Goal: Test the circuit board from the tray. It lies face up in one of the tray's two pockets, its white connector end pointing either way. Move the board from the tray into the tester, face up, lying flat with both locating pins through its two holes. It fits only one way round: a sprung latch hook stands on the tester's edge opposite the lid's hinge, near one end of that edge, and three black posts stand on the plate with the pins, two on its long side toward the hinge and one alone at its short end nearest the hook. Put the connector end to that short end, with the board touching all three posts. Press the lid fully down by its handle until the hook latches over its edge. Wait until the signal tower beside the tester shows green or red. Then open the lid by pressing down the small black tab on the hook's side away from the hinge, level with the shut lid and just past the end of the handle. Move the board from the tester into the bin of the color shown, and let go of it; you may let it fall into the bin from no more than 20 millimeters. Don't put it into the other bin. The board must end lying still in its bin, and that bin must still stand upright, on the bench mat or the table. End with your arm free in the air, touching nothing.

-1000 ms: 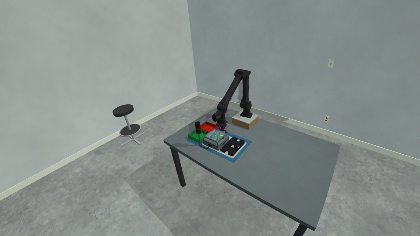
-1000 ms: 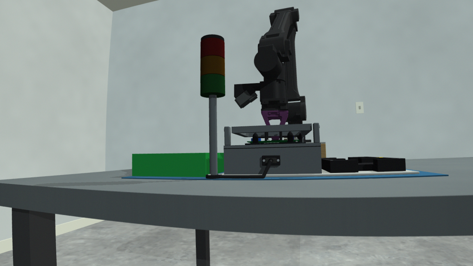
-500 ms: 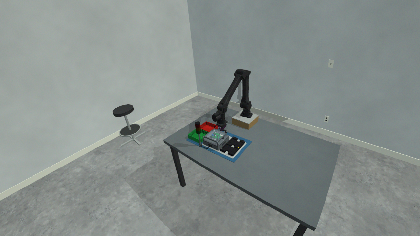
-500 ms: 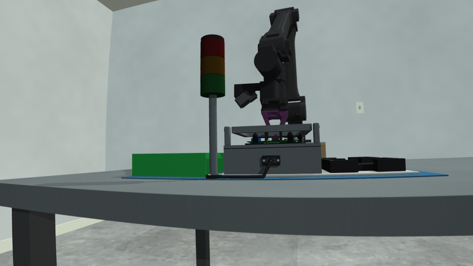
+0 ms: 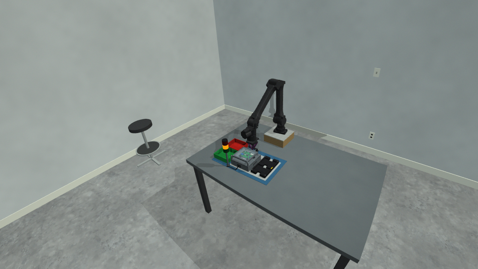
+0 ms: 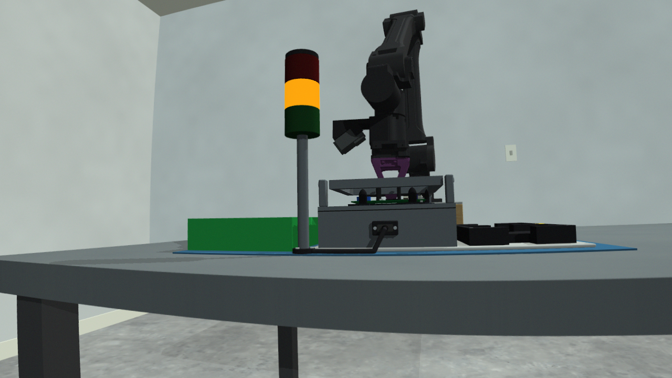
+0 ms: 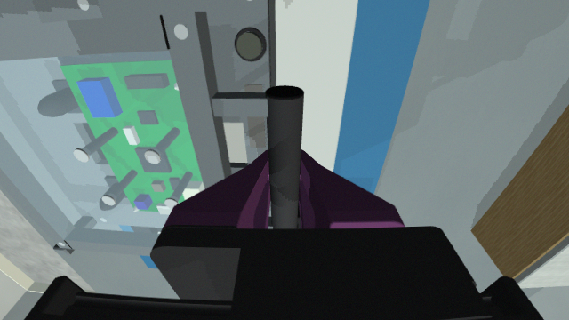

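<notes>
Right now my hand is 30 mm short of the black latch hook, 50 mm to the right of it and 10 mm below it. From my hand the other things lie so: green circuit board: 80 mm ahead, 10 mm to the right, 10 mm below; black tester plate: 90 mm ahead, 10 mm to the right, 10 mm below; clear lid: 90 mm ahead, 10 mm to the right, 10 mm above.
</notes>
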